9 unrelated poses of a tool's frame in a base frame.
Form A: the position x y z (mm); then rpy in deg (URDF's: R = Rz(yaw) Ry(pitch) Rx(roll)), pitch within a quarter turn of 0, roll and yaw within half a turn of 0.
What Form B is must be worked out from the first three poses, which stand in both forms.
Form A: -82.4 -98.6 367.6 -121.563 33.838 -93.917
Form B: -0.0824 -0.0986 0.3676 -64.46 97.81 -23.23
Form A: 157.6 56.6 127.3 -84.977 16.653 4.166
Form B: 0.1576 0.0566 0.1273 -84.90 10.42 15.70
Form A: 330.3 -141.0 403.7 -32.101 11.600 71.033
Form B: 0.3303 -0.1410 0.4037 -34.94 -10.07 72.07
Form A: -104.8 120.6 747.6 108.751 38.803 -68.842
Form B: -0.1048 0.1206 0.7476 112.79 -41.63 -81.09
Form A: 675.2 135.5 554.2 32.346 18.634 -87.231
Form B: 0.6752 0.1355 0.5542 39.78 -10.01 -89.17
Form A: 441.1 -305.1 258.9 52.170 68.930 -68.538
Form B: 0.4411 -0.3051 0.2589 82.18 30.29 -87.34
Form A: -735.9 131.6 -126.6 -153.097 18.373 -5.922
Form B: -0.7359 0.1316 -0.1266 -150.26 13.61 22.49
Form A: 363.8 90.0 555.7 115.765 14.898 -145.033
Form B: 0.3638 0.0900 0.5557 55.37 -135.85 -93.28
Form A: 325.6 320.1 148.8 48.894 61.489 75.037
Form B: 0.3256 0.3201 0.1488 -0.16 73.36 38.66
